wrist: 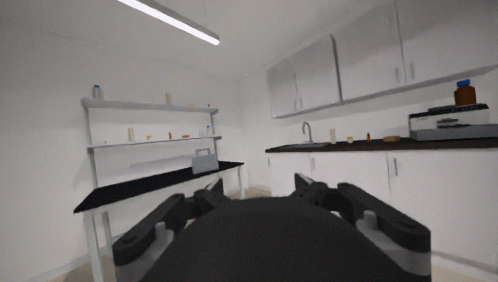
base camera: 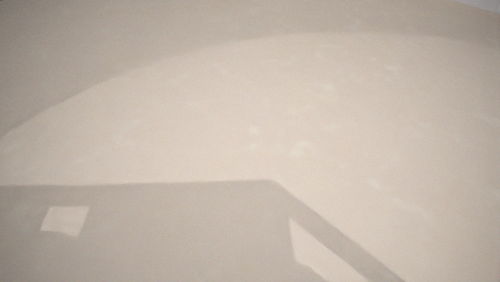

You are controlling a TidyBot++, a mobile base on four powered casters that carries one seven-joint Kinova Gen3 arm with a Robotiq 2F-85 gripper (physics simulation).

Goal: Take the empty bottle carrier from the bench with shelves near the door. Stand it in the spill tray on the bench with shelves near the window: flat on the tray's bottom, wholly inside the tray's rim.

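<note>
The bottle carrier, light grey with a raised handle, stands upright near the right end of the black-topped bench with shelves, left of centre in the wrist view. It is too small to make out its inside. My gripper is open, its two fingers apart with nothing between them. It is well away from the carrier, which shows in the distance beyond the left finger. The spill tray does not show in either view.
Two shelves above the bench hold small bottles and containers. At the right stands a dark-topped counter with a sink tap, an instrument and a brown bottle, below wall cabinets. The base camera shows pale floor with shadows.
</note>
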